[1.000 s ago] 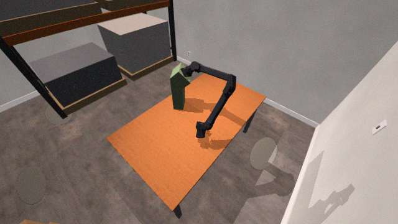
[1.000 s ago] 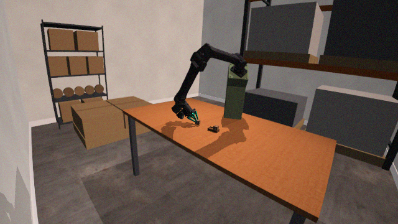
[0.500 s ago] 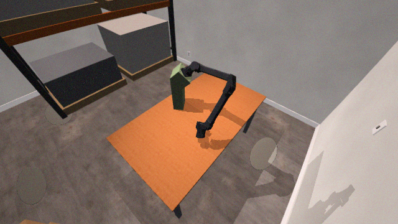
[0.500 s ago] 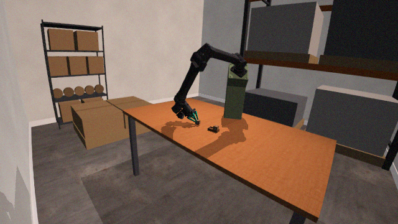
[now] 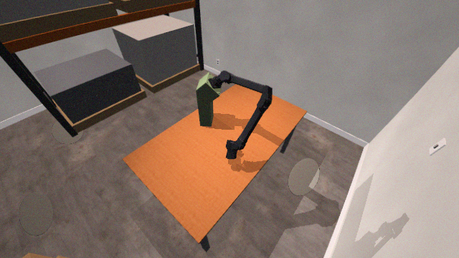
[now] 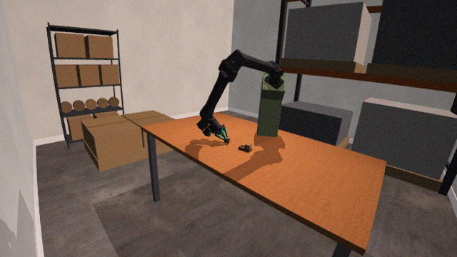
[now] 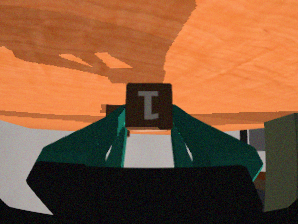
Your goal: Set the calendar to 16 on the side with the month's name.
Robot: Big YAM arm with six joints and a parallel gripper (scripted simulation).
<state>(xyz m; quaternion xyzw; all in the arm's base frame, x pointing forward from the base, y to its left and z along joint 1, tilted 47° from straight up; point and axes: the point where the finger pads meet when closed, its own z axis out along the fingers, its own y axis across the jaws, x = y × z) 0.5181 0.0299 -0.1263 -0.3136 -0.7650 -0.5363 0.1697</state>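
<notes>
Right now my hand is 1 cm to the right of the brown calendar cube, 1 cm past it and 1 cm above it. Round my hand: dark calendar tray: 15 cm to the left, 5 cm behind, 2 cm below.
</notes>
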